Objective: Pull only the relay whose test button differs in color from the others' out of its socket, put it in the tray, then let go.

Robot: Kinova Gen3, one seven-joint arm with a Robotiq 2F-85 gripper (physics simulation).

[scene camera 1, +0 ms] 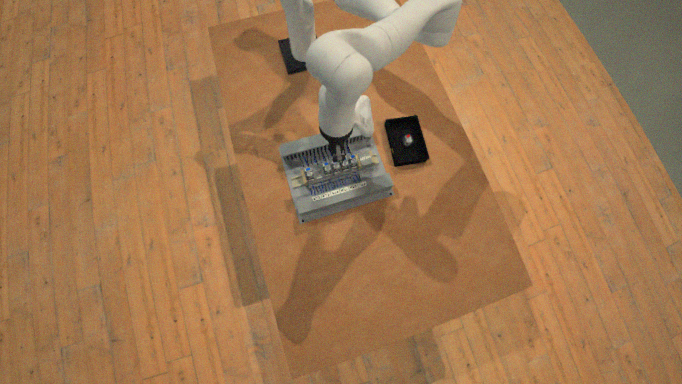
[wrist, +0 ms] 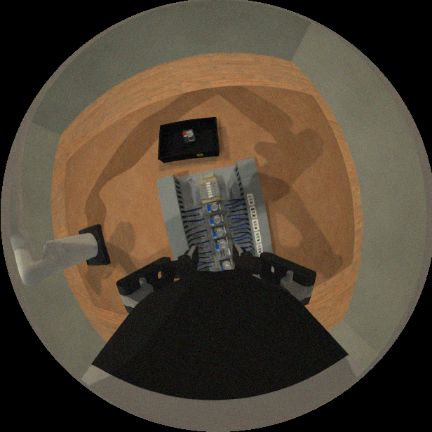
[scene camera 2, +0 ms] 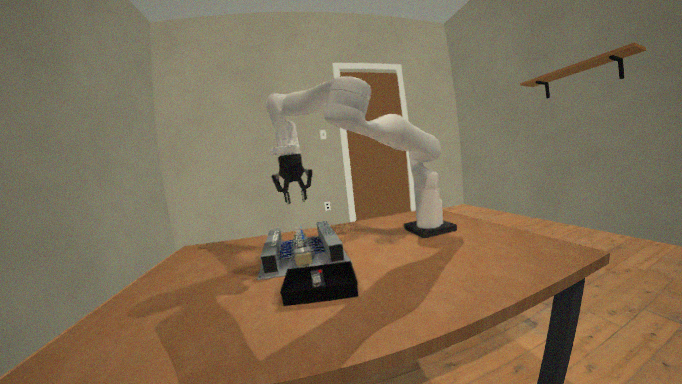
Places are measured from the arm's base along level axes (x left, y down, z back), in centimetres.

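Where they show: gripper, fingertip midpoint: [scene camera 1: 334, 149] [scene camera 2: 296, 202]; arm's base, origin of the base link: [scene camera 1: 304, 51] [scene camera 2: 428, 224].
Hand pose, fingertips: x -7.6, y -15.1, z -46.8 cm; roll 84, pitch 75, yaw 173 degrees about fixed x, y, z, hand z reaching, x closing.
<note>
Each offset is from my fingertips to the top centre of the thing. Level surfaces: height alone.
The relay with the red test button {dz -0.6, dx +26.8, dy +12.7 cm} [scene camera 1: 408, 139] [scene camera 2: 317, 278] [wrist: 189, 136] lies in the black tray {dz -0.2, dx +26.7, dy +13.9 cm} [scene camera 1: 397, 159] [scene camera 2: 320, 295] [wrist: 167, 156]. Several relays with blue test buttons sit in sockets on the rail of the grey panel [scene camera 1: 345, 200] [scene camera 2: 330, 242] [wrist: 170, 210]; one blue-button relay {dz +0.3, dx -8.2, dy +10.4 cm} [scene camera 1: 309, 172] [wrist: 214, 207] is at an end of the row in each of these views. My gripper [scene camera 2: 296, 202] [wrist: 215, 251] is open and empty, pointing down high above the panel. In the scene camera 1 view the arm and gripper hide part of the relay row.
The tray stands beside the panel's terminal-block end, a small gap away. Two raised grey wire ducts flank the relay row, with blue wires between. The arm's base [scene camera 1: 291, 57] [scene camera 2: 431, 230] [wrist: 102, 245] stands on the same table {dy +17.4 cm} [scene camera 1: 400, 320] [scene camera 2: 500, 260] [wrist: 135, 200].
</note>
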